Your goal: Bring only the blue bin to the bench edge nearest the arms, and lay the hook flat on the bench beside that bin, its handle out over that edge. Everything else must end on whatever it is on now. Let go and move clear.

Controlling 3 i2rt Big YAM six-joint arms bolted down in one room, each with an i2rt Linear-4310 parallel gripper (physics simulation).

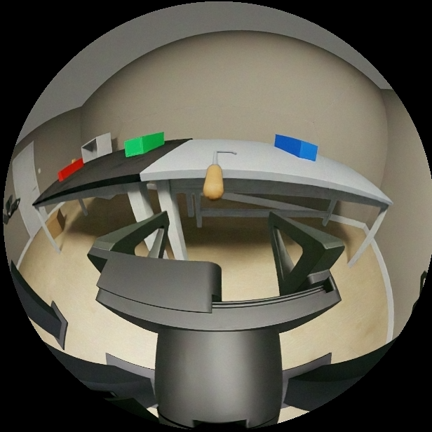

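Observation:
The blue bin (296, 147) stands on the light bench (260, 170), right of the middle and back from the near edge. The hook (213, 182) lies on the light bench left of the blue bin, its wooden handle out over the near edge and its metal rod and bent tip on the top, pointing right. Arm2's gripper (218, 215) is open and empty; its fingers stand wide apart, on the near side of the handle and apart from it. The grippers of arm1 and arm3 cannot be made out.
A dark bench (95, 185) adjoins on the left. On it are a green bin (144, 144), a red bin (71, 170) and a grey open box (97, 147). A brown box (57, 224) is on the floor at the left. Dark arm parts show along the lower rim.

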